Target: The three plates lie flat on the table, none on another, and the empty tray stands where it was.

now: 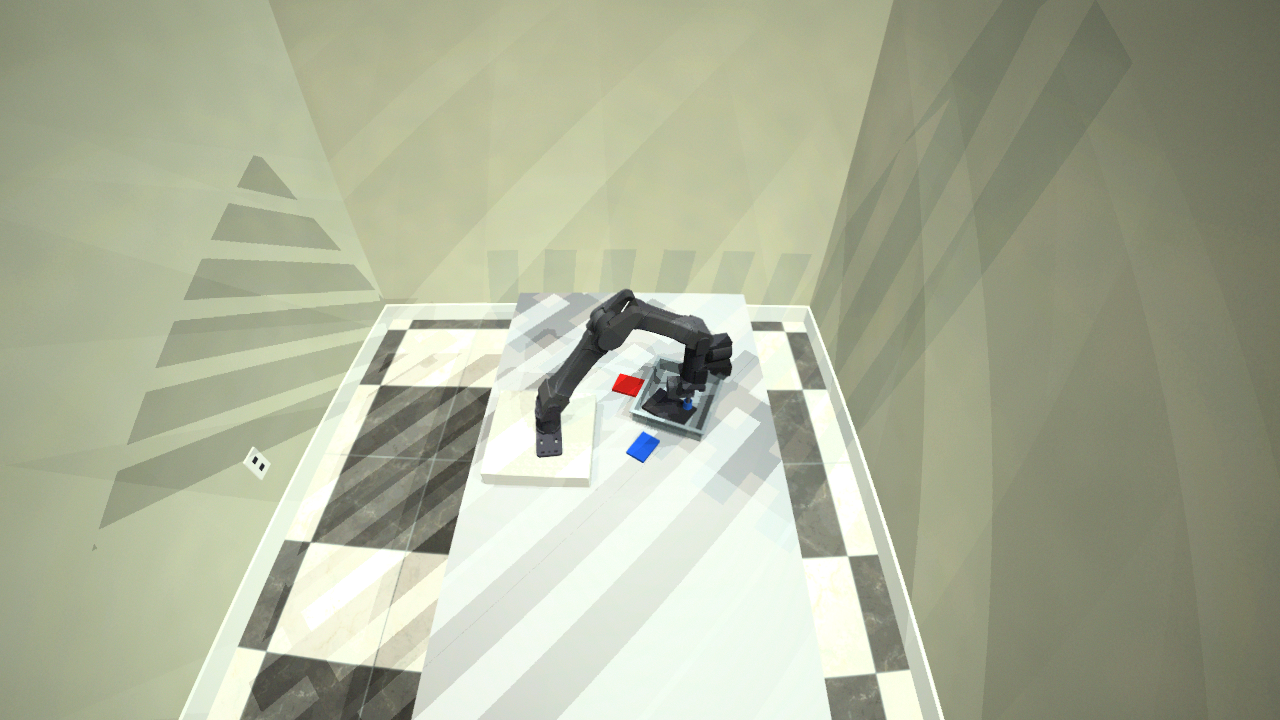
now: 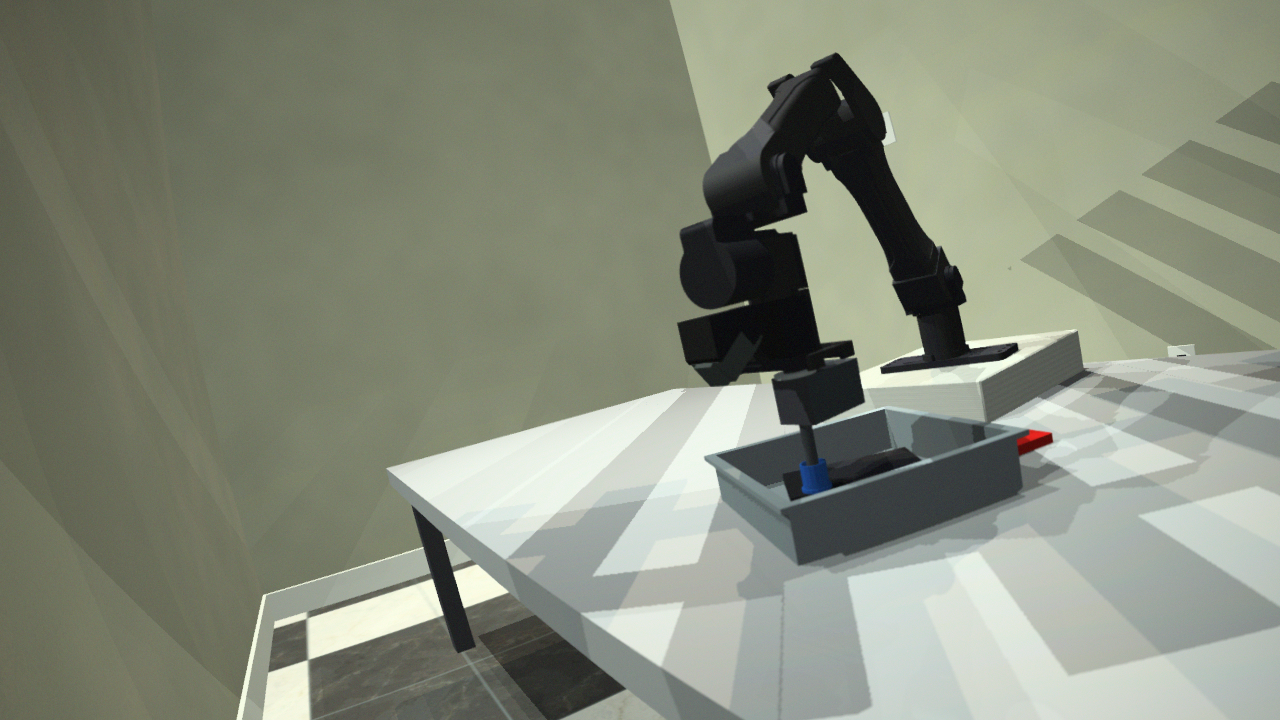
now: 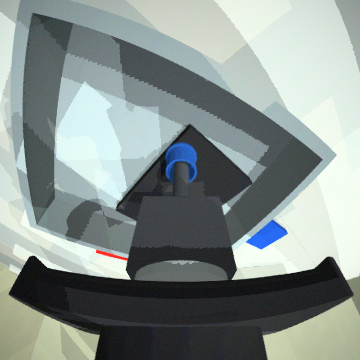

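Seen in the pictures: end effector, tool point: (image 1: 686, 408) (image 3: 180, 151); arm's base, origin of the base link: (image 1: 548, 426) (image 2: 947, 362).
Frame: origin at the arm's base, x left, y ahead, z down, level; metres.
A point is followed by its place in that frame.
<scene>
A grey tray (image 1: 666, 427) {x -0.020, y 0.333, z 0.038 m} (image 2: 895, 515) {x 0.169, y 0.464, z 0.042 m} (image 3: 43, 89) {x 0.152, y 0.489, z 0.030 m} stands on the white table (image 1: 626, 582) {x -0.443, y 0.159, z 0.057 m} (image 2: 1029, 609) {x 0.308, y 0.552, z 0.056 m}. A black plate (image 1: 663, 407) {x 0.057, y 0.339, z 0.043 m} (image 2: 872, 467) {x 0.073, y 0.345, z 0.043 m} (image 3: 221, 171) {x 0.011, y 0.389, z 0.043 m} is inside it and looks slightly tilted. My suction cup (image 1: 687, 405) (image 2: 813, 477) (image 3: 181, 157) reaches down into the tray and sits pressed on the black plate near one corner. A red plate (image 1: 627, 383) {x 0.172, y 0.245, z 0.047 m} (image 2: 1035, 439) {x 0.207, y 0.247, z 0.047 m} (image 3: 111, 254) {x 0.189, y 0.221, z 0.047 m} lies flat on the table just behind the tray. A blue plate (image 1: 642, 446) {x -0.070, y 0.255, z 0.047 m} (image 3: 267, 234) {x -0.079, y 0.255, z 0.047 m} lies flat on the table in front of the tray.
The arm stands on a white base block (image 1: 515, 447) {x -0.059, y -0.092, z -0.002 m} (image 2: 1002, 372) {x 0.119, y 0.091, z 0.006 m} to the left of the tray. The tray walls close in around the cup. The table's edge (image 2: 500, 527) {x -0.299, y 0.583, z 0.056 m} drops to a checkered floor (image 1: 393, 447).
</scene>
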